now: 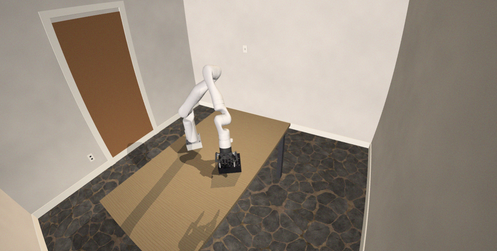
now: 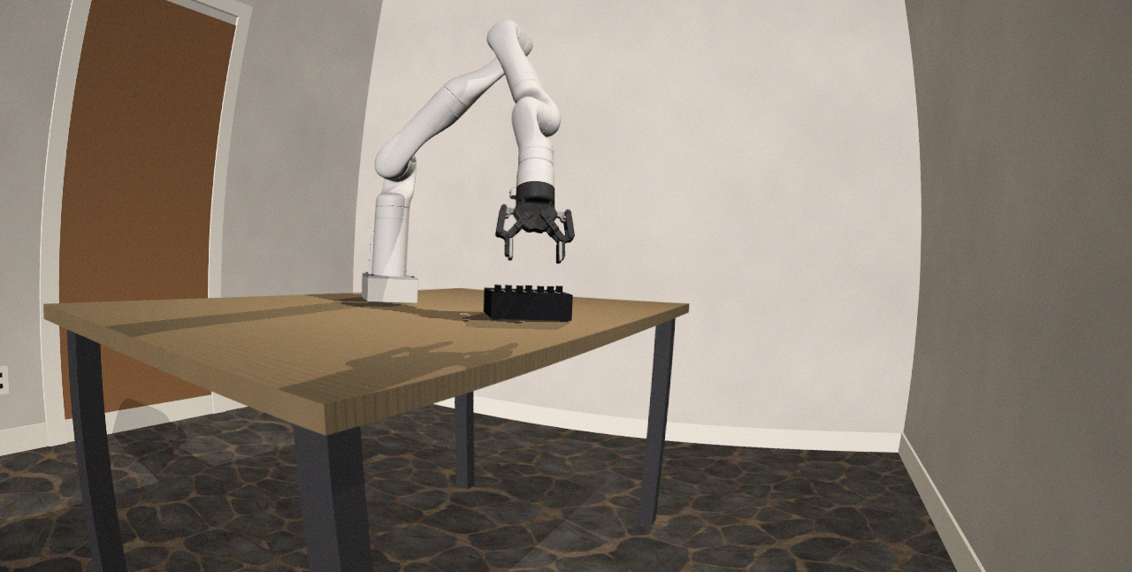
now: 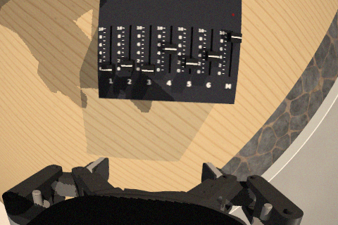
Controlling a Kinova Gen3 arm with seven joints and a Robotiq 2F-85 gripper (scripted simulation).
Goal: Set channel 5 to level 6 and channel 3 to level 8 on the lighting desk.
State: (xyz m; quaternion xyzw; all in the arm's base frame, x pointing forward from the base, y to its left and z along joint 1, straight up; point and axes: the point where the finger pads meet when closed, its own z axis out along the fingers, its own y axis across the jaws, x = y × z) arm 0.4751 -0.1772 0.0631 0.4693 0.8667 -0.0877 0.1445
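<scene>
My hand is 6 cm past the channel 3 fader cap, 6 cm to the right of it and 6 cm above it. Round my hand: M fader cap (14 cm to the left, 6 cm below); then channel 4 fader cap (5 cm behind, 9 cm to the left, 6 cm below); then channel 5 fader cap (2 cm behind, 9 cm to the left, 6 cm below).
</scene>
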